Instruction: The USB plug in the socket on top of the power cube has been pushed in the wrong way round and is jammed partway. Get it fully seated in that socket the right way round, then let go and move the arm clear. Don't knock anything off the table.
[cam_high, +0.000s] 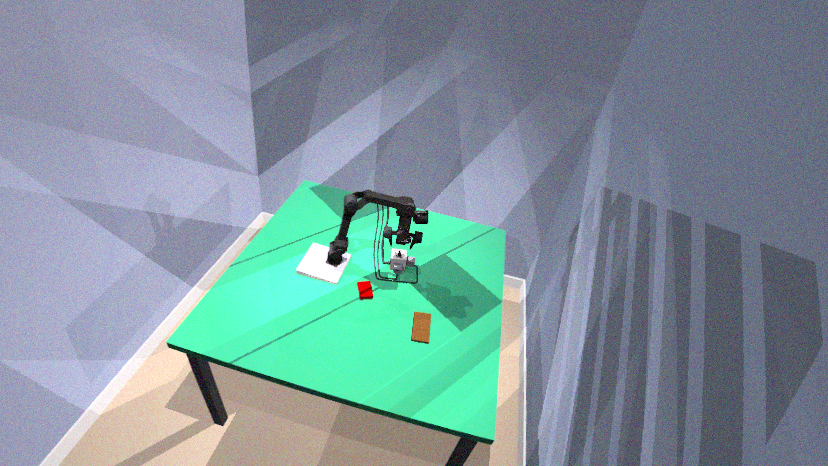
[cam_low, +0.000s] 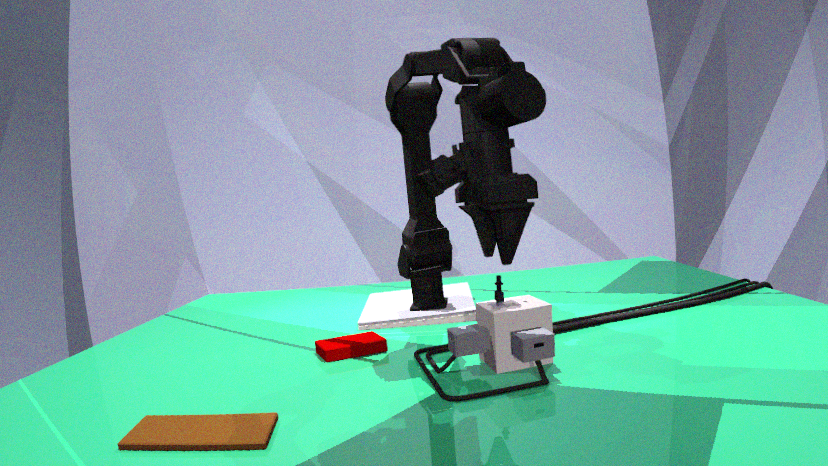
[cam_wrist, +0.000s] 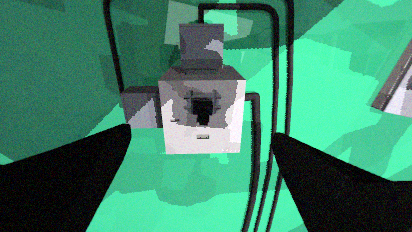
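My gripper tip is 40 mm above the USB plug. The rest, counted from my gripper tip: orange-brown block: 230 mm ahead, 310 mm to the right, 130 mm below; red block: 80 mm behind, 220 mm to the right, 120 mm below.
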